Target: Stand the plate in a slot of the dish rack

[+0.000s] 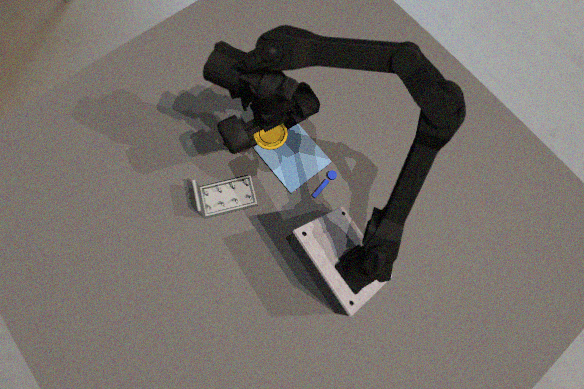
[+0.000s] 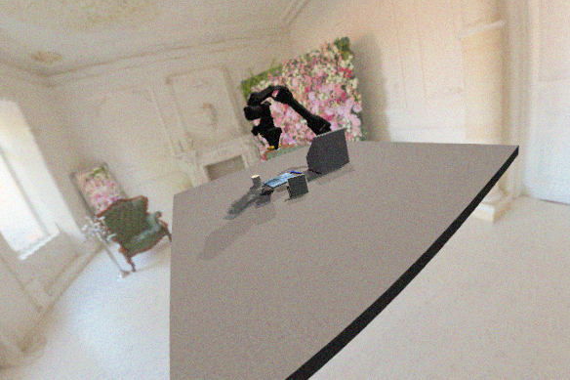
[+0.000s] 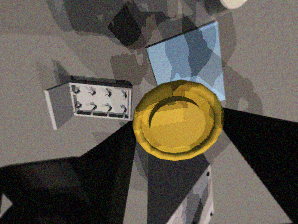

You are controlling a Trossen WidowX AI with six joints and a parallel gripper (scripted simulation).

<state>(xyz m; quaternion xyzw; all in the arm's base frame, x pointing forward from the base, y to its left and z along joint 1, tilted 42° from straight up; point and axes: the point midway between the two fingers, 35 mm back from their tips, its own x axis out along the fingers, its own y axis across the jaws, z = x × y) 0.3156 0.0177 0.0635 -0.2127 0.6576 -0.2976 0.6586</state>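
Now: the grey dish rack 10 mm behind my gripper tip, 130 mm to the left of it and 160 mm below it. The rest, counted from my gripper tip: white cup 100 mm ahead, 120 mm to the right, 150 mm below; then yellow plate 10 mm above; then light blue mat 10 mm behind, 60 mm to the right, 180 mm below.
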